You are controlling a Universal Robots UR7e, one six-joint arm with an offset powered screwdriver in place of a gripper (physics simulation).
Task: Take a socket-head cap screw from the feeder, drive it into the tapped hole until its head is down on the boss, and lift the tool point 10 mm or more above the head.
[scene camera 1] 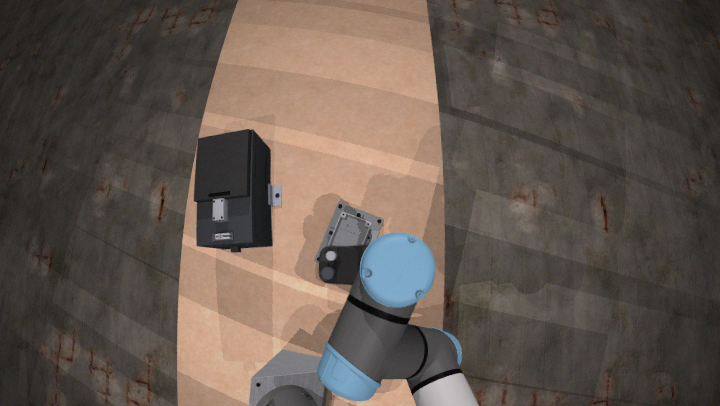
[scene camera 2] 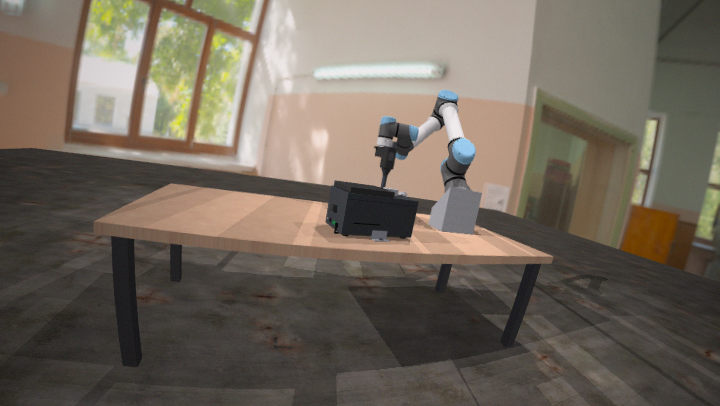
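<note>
The black screw feeder [scene camera 1: 221,166] [scene camera 2: 380,216] stands on the table, with a small light-grey block [scene camera 1: 218,209] on its front part. A grey metal workpiece [scene camera 1: 349,209] with a raised frame and several holes lies to its right in scene camera 1. My screwdriver [scene camera 1: 342,264] [scene camera 2: 384,180] points down over the near end of the workpiece and covers part of it in scene camera 1. In scene camera 2 its tip is hidden behind the feeder. The screw, the tapped hole and the boss under the tool cannot be made out, so whether the bit carries a screw does not show.
The arm's wrist [scene camera 1: 397,269] [scene camera 2: 387,128] is beside and above the screwdriver. The grey base pedestal [scene camera 1: 289,365] [scene camera 2: 456,211] stands at the near end in scene camera 1. A small metal bracket [scene camera 1: 276,195] [scene camera 2: 379,235] sticks out beside the feeder on the wooden table [scene camera 1: 322,100] [scene camera 2: 226,211].
</note>
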